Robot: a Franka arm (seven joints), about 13 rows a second.
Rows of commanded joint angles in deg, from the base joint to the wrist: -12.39 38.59 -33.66 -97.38 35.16 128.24 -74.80; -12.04 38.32 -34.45 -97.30 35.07 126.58 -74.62; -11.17 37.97 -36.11 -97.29 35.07 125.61 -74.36; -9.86 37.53 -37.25 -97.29 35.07 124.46 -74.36; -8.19 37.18 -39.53 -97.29 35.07 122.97 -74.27; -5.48 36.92 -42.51 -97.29 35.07 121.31 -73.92; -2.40 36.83 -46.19 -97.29 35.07 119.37 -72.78; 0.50 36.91 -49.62 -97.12 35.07 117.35 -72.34
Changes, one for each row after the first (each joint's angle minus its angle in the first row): 0.35 -0.27 -0.79 0.08 -0.09 -1.66 0.18; 1.22 -0.62 -2.45 0.09 -0.09 -2.63 0.44; 2.53 -1.06 -3.59 0.09 -0.09 -3.78 0.44; 4.20 -1.41 -5.87 0.09 -0.09 -5.27 0.53; 6.91 -1.67 -8.85 0.09 -0.09 -6.93 0.88; 9.99 -1.76 -12.53 0.09 -0.09 -8.87 2.02; 12.89 -1.68 -15.96 0.26 -0.09 -10.89 2.46
